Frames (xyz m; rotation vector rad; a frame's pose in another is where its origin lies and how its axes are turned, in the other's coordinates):
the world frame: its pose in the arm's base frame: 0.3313 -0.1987 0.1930 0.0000 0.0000 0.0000
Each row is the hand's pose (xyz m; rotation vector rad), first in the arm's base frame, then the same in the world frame.
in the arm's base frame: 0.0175 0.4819 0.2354 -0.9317 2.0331 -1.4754
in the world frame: -0.3138 0.6806 0.0424 -0.9317 2.0331 -1.4754
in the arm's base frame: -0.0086 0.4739 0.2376 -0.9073 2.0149 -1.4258
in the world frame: -0.3399 0.6726 0.0446 -0.9073 2.0149 -1.4258
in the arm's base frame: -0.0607 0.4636 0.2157 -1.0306 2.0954 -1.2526
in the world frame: -0.3920 0.6623 0.0227 -1.0306 2.0954 -1.2526
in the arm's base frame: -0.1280 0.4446 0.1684 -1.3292 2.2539 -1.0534
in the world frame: -0.4593 0.6433 -0.0246 -1.3292 2.2539 -1.0534
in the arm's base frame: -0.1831 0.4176 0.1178 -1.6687 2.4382 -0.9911
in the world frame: -0.5144 0.6163 -0.0752 -1.6687 2.4382 -0.9911
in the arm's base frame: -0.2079 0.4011 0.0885 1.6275 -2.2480 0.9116
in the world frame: -0.5392 0.5998 -0.1045 1.6275 -2.2480 0.9116
